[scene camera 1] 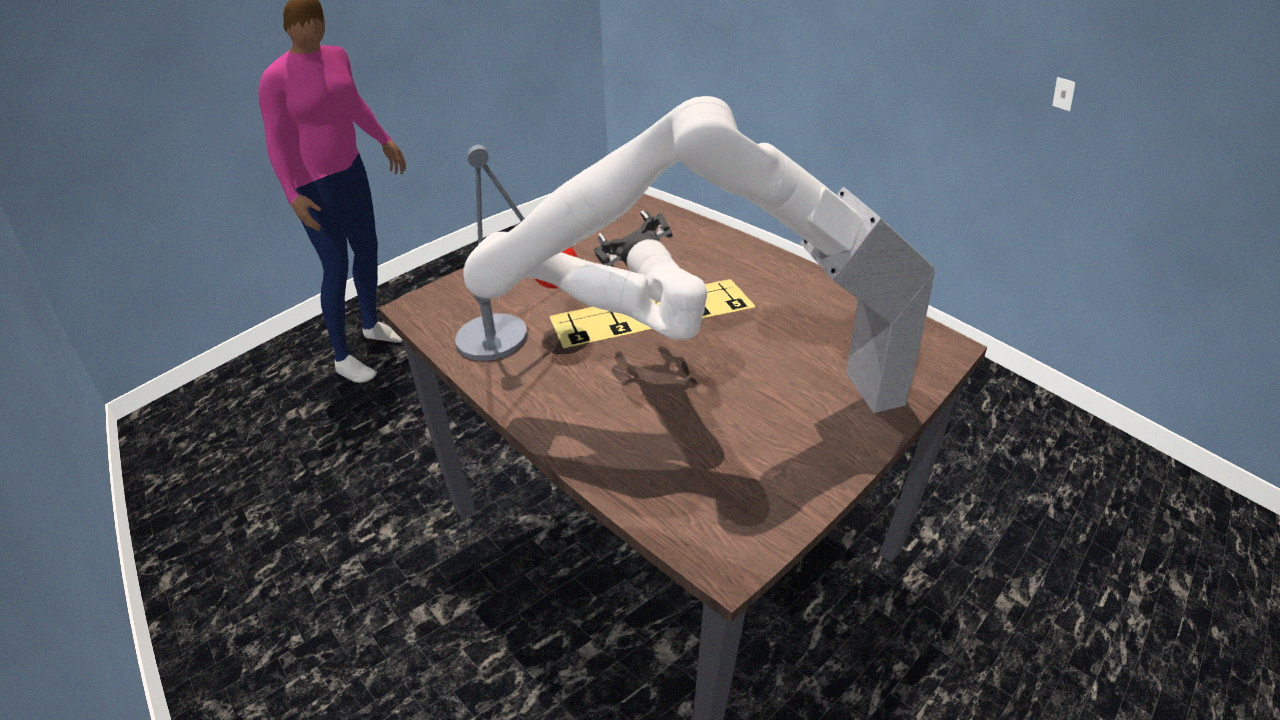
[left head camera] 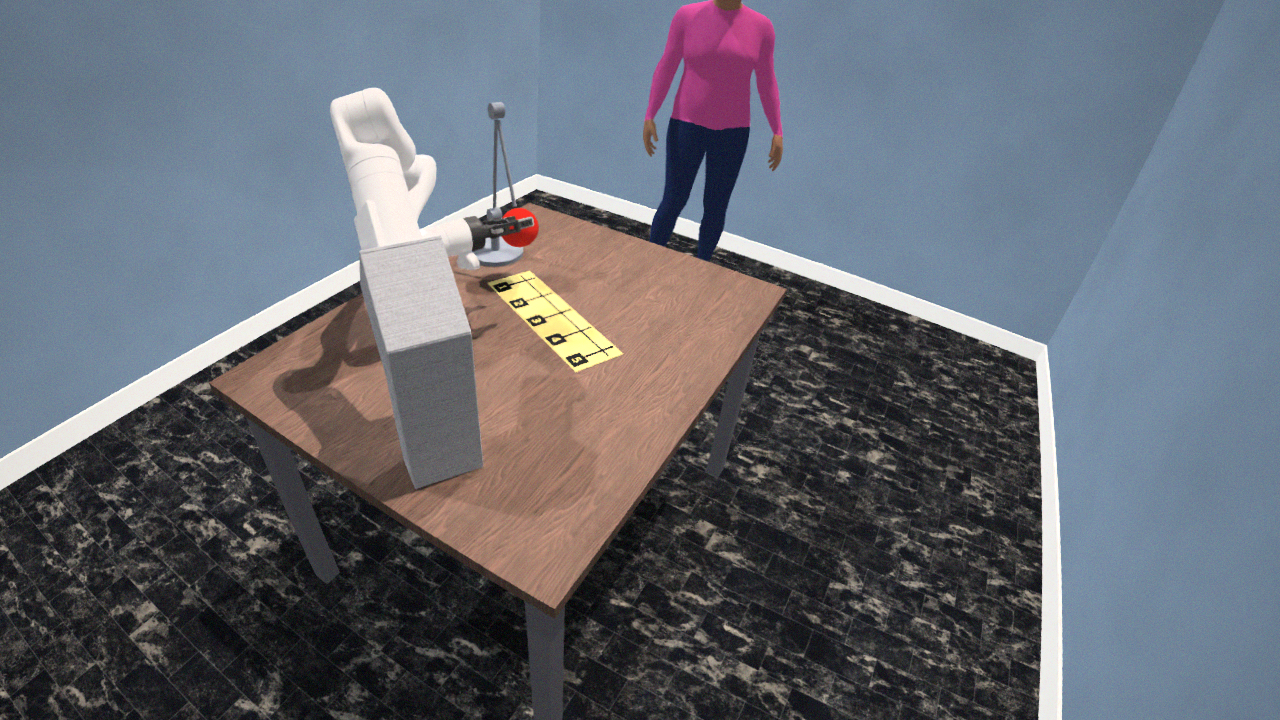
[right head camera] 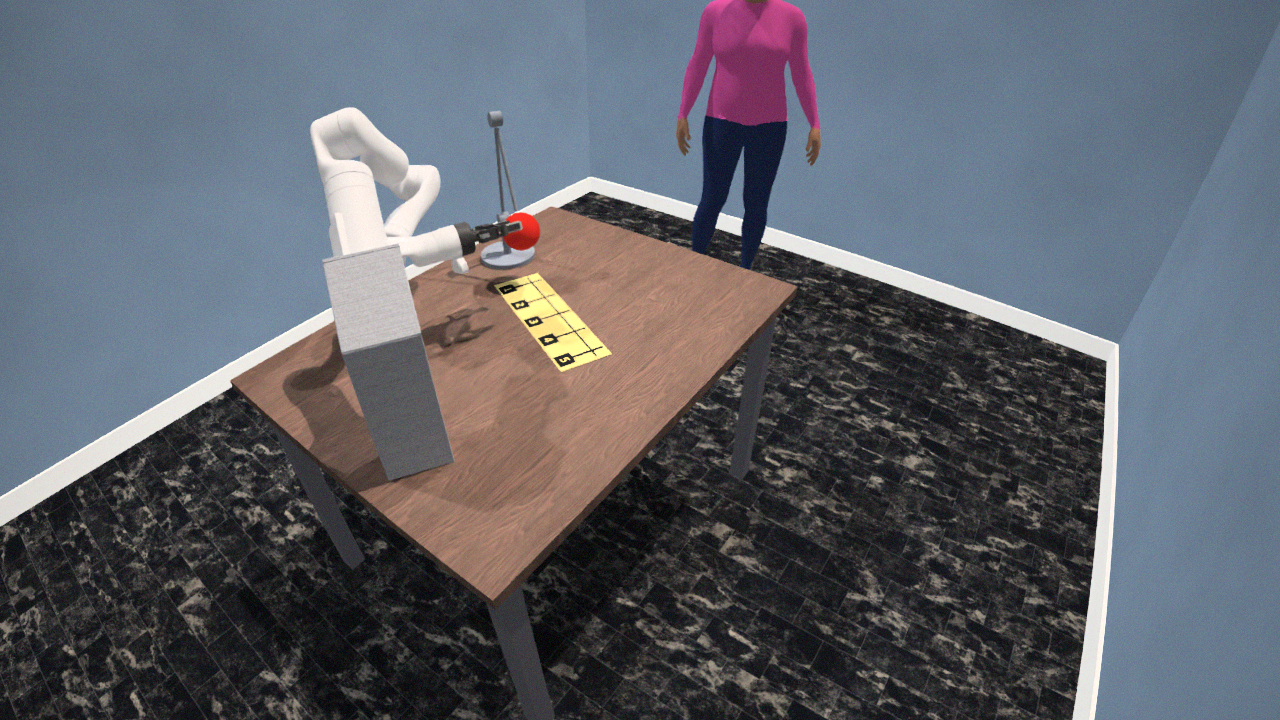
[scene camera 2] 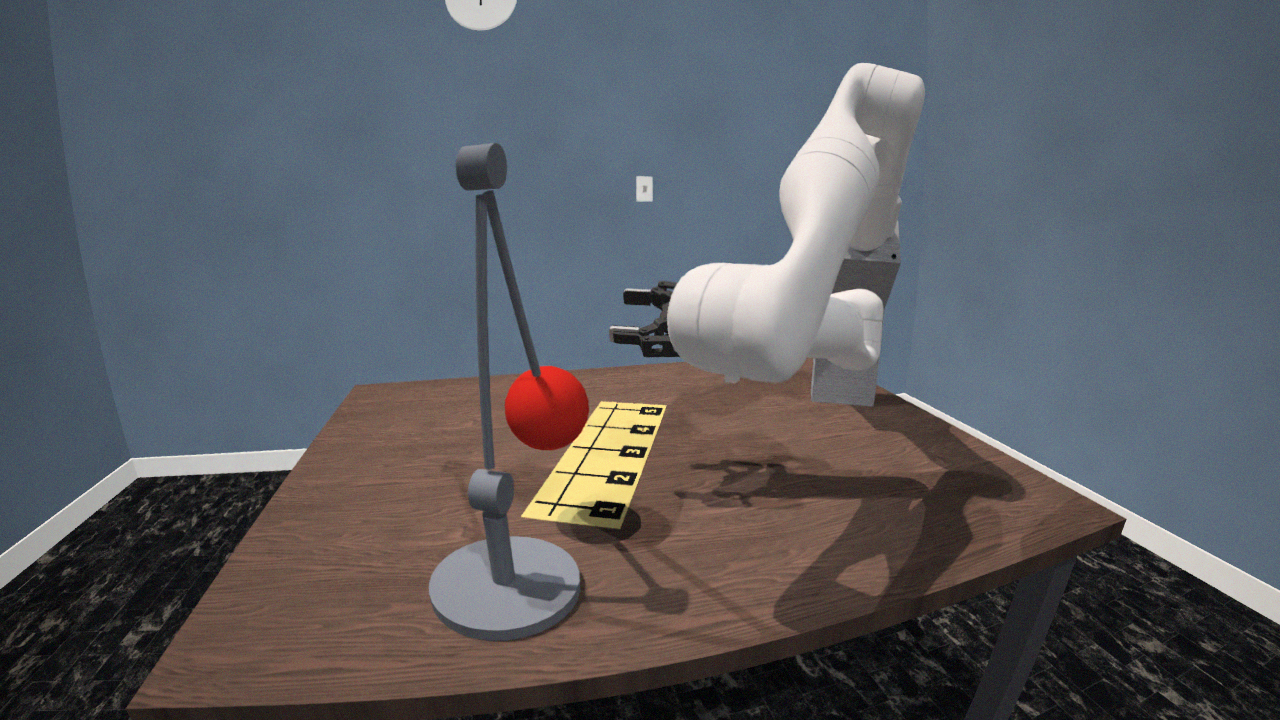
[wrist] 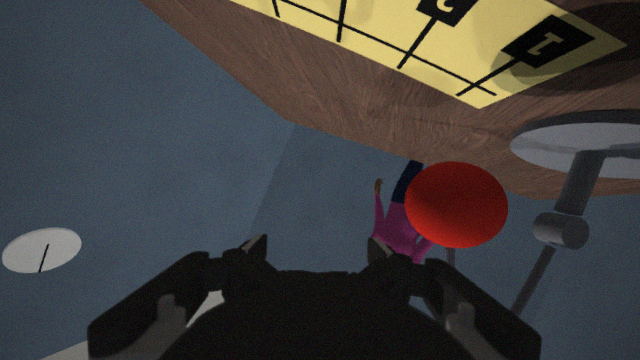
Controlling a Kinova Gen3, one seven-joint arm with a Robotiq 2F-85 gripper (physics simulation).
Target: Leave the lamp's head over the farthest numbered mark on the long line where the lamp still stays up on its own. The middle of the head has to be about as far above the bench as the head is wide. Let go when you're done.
Labels:
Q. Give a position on a grey round lamp base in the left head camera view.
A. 496, 252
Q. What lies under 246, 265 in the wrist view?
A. My gripper.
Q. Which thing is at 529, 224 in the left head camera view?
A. My gripper.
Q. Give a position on a grey round lamp base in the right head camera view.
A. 499, 255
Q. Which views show my gripper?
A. Scene camera 1, the left head camera view, the right head camera view, scene camera 2 and the wrist view: all of them.

